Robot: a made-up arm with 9 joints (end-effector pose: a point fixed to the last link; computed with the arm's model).
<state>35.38 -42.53 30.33 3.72 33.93 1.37 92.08 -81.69 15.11</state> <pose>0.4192 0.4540 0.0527 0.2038 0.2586 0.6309 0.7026</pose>
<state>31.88 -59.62 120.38 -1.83 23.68 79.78 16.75 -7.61 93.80</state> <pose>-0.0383 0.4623 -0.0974 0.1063 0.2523 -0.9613 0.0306</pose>
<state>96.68 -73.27 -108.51 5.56 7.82 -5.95 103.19 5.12 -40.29</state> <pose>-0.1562 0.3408 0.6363 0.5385 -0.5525 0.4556 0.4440</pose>
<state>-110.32 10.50 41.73 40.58 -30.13 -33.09 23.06 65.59 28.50</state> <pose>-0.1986 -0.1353 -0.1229 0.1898 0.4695 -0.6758 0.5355</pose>
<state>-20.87 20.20 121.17 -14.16 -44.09 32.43 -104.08 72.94 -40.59</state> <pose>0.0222 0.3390 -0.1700 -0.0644 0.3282 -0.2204 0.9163</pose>
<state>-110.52 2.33 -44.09 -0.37 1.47 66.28 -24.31 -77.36 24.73</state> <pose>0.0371 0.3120 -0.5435 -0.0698 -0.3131 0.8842 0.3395</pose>
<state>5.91 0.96 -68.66 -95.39 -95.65 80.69 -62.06 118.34 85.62</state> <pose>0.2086 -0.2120 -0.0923 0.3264 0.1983 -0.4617 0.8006</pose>
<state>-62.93 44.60 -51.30 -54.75 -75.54 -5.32 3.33 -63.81 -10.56</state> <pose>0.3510 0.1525 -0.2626 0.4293 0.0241 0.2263 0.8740</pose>
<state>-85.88 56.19 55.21 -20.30 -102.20 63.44 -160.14 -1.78 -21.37</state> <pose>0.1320 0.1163 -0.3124 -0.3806 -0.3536 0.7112 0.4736</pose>
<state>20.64 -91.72 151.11 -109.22 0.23 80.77 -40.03 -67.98 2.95</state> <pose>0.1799 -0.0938 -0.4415 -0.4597 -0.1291 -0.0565 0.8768</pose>
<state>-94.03 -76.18 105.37 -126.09 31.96 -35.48 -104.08 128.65 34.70</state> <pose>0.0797 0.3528 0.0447 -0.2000 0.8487 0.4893 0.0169</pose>
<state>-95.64 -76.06 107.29 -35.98 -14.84 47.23 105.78 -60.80 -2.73</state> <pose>0.1665 -0.0753 0.3949 -0.7385 0.1844 -0.4700 0.4469</pose>
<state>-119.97 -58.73 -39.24 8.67 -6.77 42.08 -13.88 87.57 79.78</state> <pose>0.2711 0.1554 -0.1586 -0.5727 -0.2619 -0.1959 0.7517</pose>
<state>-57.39 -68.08 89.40 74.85 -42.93 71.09 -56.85 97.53 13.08</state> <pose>-0.0992 0.5112 -0.0521 0.4635 0.3806 0.1801 0.7796</pose>
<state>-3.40 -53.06 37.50 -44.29 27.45 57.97 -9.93 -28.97 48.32</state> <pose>0.6444 -0.1194 0.2725 0.1418 -0.7306 -0.0234 0.6675</pose>
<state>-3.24 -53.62 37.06 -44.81 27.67 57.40 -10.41 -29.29 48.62</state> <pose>0.6491 -0.1240 0.2628 0.1440 -0.7228 -0.0265 0.6753</pose>
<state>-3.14 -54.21 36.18 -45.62 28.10 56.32 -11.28 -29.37 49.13</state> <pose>0.6536 -0.1332 0.2504 0.1466 -0.7143 -0.0316 0.6836</pose>
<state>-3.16 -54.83 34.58 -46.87 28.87 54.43 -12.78 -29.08 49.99</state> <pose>0.6573 -0.1496 0.2335 0.1497 -0.7047 -0.0399 0.6924</pose>
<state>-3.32 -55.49 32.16 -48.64 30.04 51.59 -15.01 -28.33 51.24</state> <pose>0.6596 -0.1739 0.2111 0.1540 -0.6941 -0.0519 0.7012</pose>
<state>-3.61 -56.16 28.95 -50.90 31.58 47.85 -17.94 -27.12 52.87</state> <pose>0.6589 -0.2050 0.1829 0.1597 -0.6832 -0.0674 0.7093</pose>
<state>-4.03 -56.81 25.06 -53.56 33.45 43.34 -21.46 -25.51 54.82</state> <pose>0.6543 -0.2407 0.1490 0.1672 -0.6726 -0.0859 0.7157</pose>
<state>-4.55 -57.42 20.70 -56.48 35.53 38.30 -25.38 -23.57 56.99</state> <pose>0.6449 -0.2779 0.1105 0.1761 -0.6633 -0.1066 0.7195</pose>
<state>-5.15 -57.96 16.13 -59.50 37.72 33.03 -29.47 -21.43 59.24</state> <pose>0.6313 -0.3133 0.0691 0.1859 -0.6560 -0.1286 0.7201</pose>
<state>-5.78 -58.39 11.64 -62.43 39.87 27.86 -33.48 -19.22 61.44</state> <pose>0.6144 -0.3442 0.0275 0.1955 -0.6513 -0.1503 0.7176</pose>
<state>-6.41 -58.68 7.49 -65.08 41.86 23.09 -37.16 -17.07 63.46</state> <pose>0.5961 -0.3689 -0.0112 0.2040 -0.6494 -0.1706 0.7124</pose>
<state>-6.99 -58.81 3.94 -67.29 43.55 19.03 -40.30 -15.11 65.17</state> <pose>0.5786 -0.3871 -0.0440 0.2101 -0.6499 -0.1883 0.7057</pose>
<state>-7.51 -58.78 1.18 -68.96 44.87 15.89 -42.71 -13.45 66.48</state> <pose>0.5641 -0.3992 -0.0690 0.2140 -0.6521 -0.2023 0.6986</pose>
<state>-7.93 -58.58 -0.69 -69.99 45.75 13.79 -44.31 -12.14 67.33</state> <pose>0.5534 -0.4066 -0.0842 0.2152 -0.6559 -0.2119 0.6918</pose>
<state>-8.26 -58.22 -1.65 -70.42 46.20 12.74 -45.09 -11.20 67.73</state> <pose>0.5474 -0.4102 -0.0897 0.2142 -0.6607 -0.2169 0.6859</pose>
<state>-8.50 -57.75 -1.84 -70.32 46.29 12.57 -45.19 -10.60 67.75</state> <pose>0.5452 -0.4112 -0.0870 0.2115 -0.6661 -0.2178 0.6813</pose>
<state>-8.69 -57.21 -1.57 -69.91 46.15 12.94 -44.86 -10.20 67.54</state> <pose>0.5453 -0.4108 -0.0792 0.2078 -0.6719 -0.2163 0.6772</pose>
